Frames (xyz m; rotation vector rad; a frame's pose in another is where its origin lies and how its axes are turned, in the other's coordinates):
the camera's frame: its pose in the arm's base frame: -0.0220 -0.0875 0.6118 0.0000 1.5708 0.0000
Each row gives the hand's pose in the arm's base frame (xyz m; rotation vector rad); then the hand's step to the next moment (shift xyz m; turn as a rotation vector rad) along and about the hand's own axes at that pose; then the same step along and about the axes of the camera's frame.
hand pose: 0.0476 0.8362 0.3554 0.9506 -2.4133 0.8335
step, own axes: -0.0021 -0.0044 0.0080 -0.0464 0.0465 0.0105
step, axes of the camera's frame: 0.0054 -0.0069 0.0033 0.0514 0.0421 -0.0033
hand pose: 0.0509 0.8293 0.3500 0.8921 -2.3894 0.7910
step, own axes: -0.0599 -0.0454 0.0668 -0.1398 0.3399 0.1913
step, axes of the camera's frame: 0.0681 -0.0461 0.0579 0.3405 0.1471 -0.1847
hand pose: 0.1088 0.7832 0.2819 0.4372 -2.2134 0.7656
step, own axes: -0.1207 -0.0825 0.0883 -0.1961 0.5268 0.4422
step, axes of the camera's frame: 0.1057 -0.1108 0.0756 0.5922 0.1330 -0.3783
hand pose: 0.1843 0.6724 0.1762 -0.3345 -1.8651 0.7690
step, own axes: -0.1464 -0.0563 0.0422 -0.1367 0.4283 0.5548
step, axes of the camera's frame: 0.0799 -0.1382 0.0297 0.5140 0.0515 -0.4930
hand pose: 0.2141 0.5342 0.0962 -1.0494 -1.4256 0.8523
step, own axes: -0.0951 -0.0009 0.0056 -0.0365 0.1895 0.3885
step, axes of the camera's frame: 0.0331 -0.0891 -0.0067 0.2367 0.0535 -0.3596
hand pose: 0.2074 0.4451 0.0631 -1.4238 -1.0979 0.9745
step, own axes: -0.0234 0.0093 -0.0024 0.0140 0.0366 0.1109
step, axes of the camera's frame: 0.0088 -0.0236 -0.0024 0.0504 0.0396 -0.0987
